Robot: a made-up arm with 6 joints.
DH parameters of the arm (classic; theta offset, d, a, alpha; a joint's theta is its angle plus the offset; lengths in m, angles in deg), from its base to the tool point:
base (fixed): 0 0 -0.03 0
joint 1: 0 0.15 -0.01 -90
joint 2: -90 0 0.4 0
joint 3: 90 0.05 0.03 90
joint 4: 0 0.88 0.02 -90
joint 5: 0 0.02 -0.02 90
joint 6: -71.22 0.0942 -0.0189 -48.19
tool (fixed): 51.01 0.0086 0 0
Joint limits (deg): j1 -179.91..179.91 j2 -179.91..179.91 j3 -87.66..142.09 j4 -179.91..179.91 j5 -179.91..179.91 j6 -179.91..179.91
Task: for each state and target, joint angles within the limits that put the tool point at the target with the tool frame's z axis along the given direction. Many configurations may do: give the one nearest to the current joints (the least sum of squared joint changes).
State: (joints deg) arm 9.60 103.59 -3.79 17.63 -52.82 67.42
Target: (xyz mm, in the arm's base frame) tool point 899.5 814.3 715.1 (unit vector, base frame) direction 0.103 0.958 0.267
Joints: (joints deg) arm 37.50 70.60 -6.44 3.90 -14.76 49.51
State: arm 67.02 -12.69 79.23 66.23 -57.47 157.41
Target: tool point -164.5 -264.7 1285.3 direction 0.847 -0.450 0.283
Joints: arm 64.31 -63.61 66.59 79.44 -25.78 170.76
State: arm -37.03 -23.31 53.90 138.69 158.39 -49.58
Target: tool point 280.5 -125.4 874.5 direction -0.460 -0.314 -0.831
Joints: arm -29.42 -47.21 103.31 138.55 179.91 -18.11
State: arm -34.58 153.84 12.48 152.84 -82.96 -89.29
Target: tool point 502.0 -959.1 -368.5 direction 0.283 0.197 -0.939
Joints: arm -60.95 136.52 -37.30 155.94 -103.06 -87.22
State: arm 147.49 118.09 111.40 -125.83 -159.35 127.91
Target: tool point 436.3 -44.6 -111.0 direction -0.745 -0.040 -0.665
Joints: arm 179.87 126.44 142.02 -168.94 -175.01 174.59
